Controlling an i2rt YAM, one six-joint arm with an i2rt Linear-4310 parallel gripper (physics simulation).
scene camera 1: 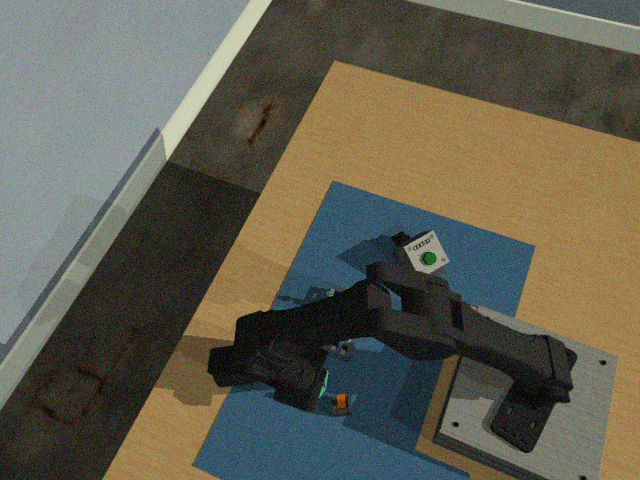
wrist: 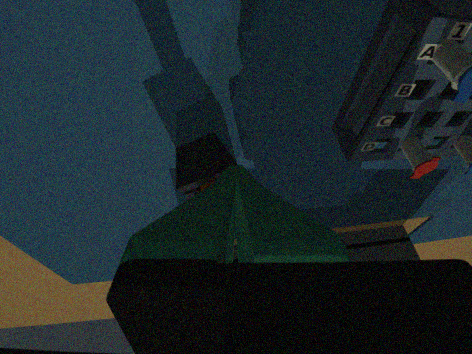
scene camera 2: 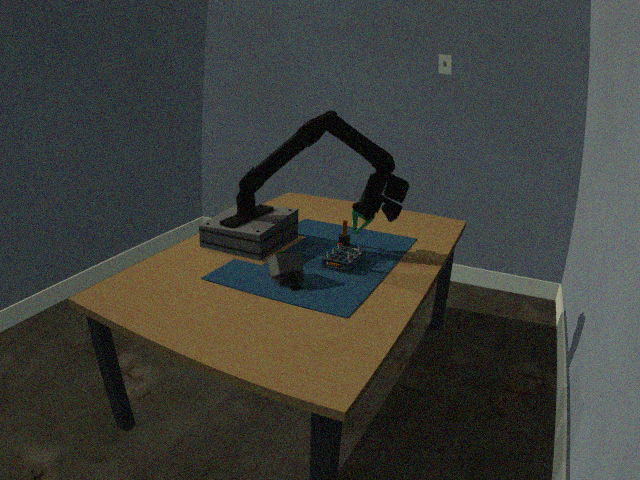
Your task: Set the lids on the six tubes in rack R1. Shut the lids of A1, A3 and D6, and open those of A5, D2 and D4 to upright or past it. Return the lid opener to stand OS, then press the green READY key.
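My gripper [scene camera 1: 324, 383] [scene camera 2: 356, 230] [wrist: 235, 176] has green fingers, shut together with nothing seen between them. It is above the mat beside the lid opener. The opener's orange handle [scene camera 1: 340, 401] [scene camera 2: 344, 227] stands upright in dark stand OS [scene camera 1: 342, 412] [scene camera 2: 343, 240] [wrist: 204, 159]; the fingers hide most of it in the wrist view. Rack R1 [scene camera 2: 353, 266] [wrist: 372, 82] shows row labels A to D at the wrist view's upper right. A red-tipped lid [wrist: 425, 168] sticks out at row D. The lid angles cannot be told. The green READY key [scene camera 1: 429, 258] is on a pale-faced box [scene camera 1: 417, 252] [scene camera 2: 279, 264].
The blue mat [scene camera 1: 356, 206] [scene camera 2: 330, 304] [wrist: 65, 125] lies on the wooden table [scene camera 1: 413, 134] [scene camera 2: 222, 320]. The arm's grey base block [scene camera 1: 584, 392] [scene camera 2: 232, 242] stands beside the mat. The arm covers much of the rack in scene camera 1.
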